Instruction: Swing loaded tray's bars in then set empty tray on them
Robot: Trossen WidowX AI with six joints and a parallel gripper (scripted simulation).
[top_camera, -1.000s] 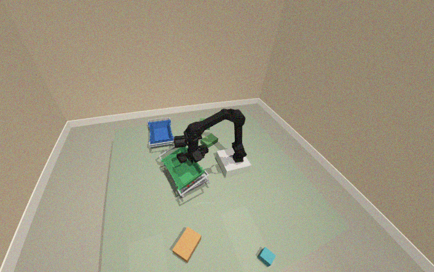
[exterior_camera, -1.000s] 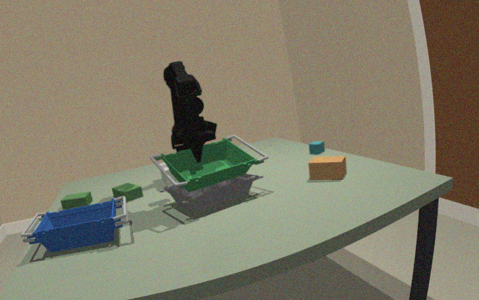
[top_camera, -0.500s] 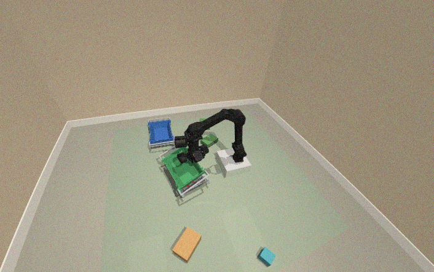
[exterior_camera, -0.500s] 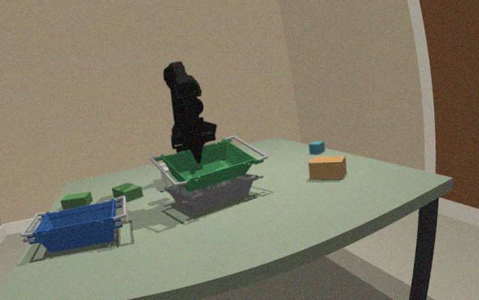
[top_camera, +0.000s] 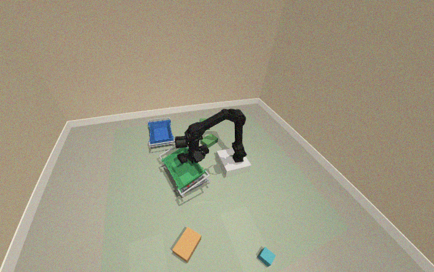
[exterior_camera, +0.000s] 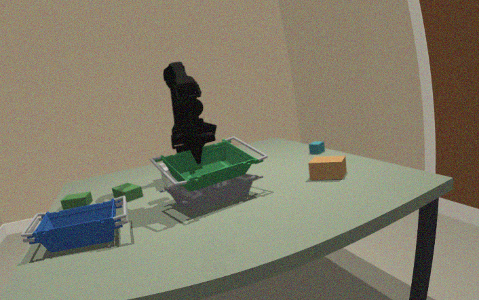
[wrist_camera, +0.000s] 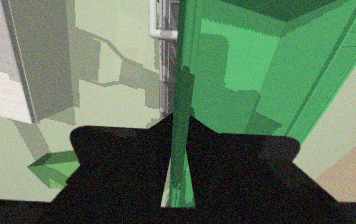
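Now: the green tray 70 mm ahead of my gripper tip, 30 mm to the left of it and 10 mm above it. From my gripper tip the other things lie so: orange block (430 mm to the left, 90 mm ahead, 80 mm below); cyan block (560 mm to the left, 260 mm behind, 90 mm below); red block (100 mm below, 90 mm ahead, 30 mm to the right).
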